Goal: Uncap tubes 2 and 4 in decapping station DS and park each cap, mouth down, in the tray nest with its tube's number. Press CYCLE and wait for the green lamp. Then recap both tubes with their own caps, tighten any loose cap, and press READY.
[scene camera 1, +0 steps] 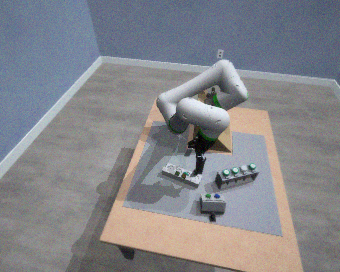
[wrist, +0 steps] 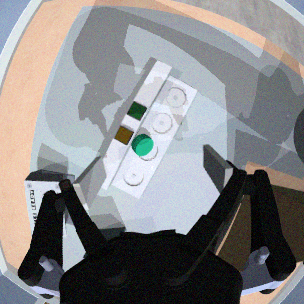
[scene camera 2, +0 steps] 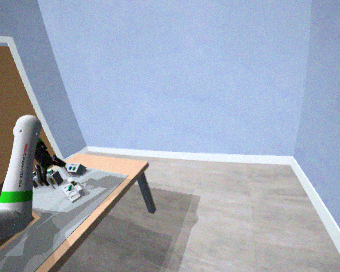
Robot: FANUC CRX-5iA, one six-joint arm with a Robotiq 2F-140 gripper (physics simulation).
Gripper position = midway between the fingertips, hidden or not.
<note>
In view: my gripper (wrist: 152, 161) and a grey button box (wrist: 36, 183).
</note>
